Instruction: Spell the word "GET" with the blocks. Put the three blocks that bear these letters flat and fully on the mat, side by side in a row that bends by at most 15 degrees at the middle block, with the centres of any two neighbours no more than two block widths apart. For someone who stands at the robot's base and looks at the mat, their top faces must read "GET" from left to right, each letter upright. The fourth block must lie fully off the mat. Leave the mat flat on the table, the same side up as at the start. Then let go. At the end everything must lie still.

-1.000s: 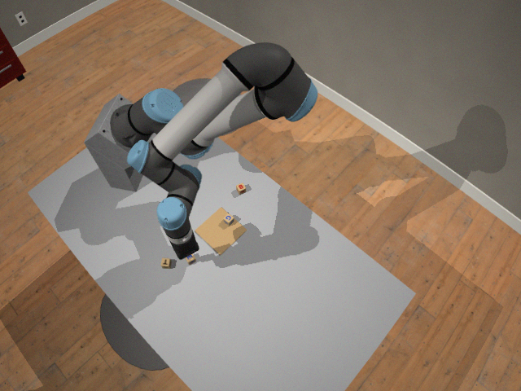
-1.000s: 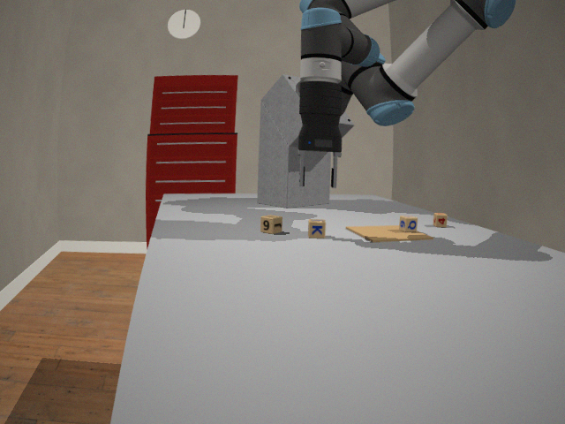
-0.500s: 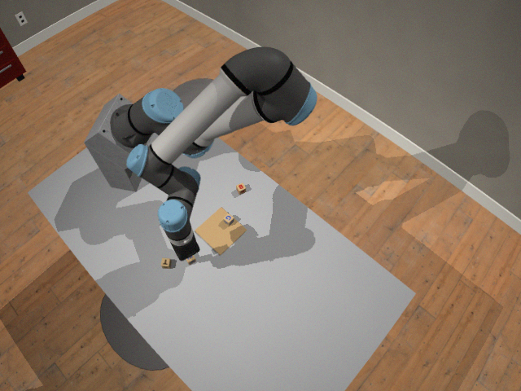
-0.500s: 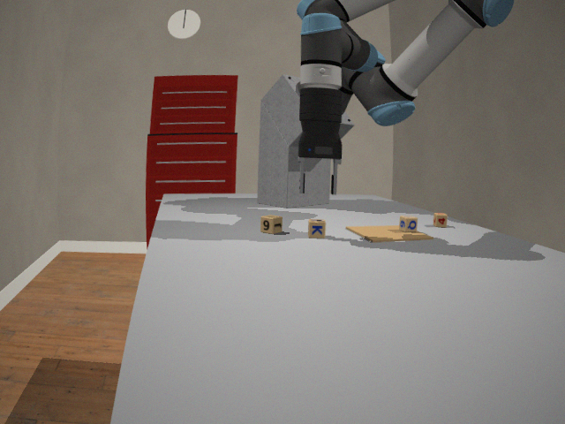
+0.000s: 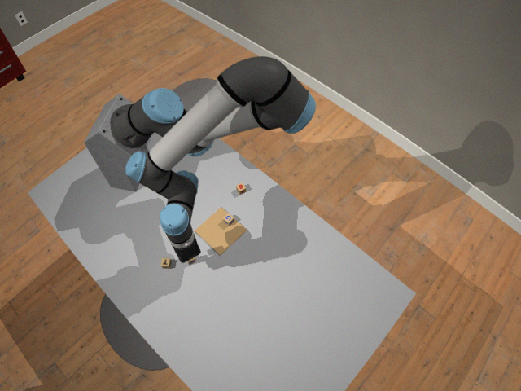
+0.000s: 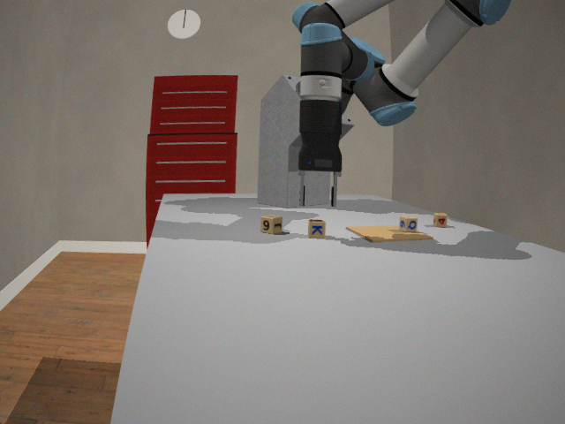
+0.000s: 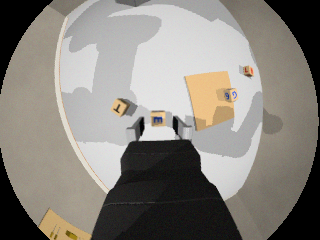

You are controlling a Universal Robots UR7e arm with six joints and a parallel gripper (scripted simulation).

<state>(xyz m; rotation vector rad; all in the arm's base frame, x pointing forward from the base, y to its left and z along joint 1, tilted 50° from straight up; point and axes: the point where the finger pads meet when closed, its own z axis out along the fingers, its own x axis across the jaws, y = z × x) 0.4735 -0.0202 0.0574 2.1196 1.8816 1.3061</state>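
The E block is 6 cm below my hand. The rest, counted from my hand: tan mat: 6 cm behind, 15 cm to the left, 7 cm below.
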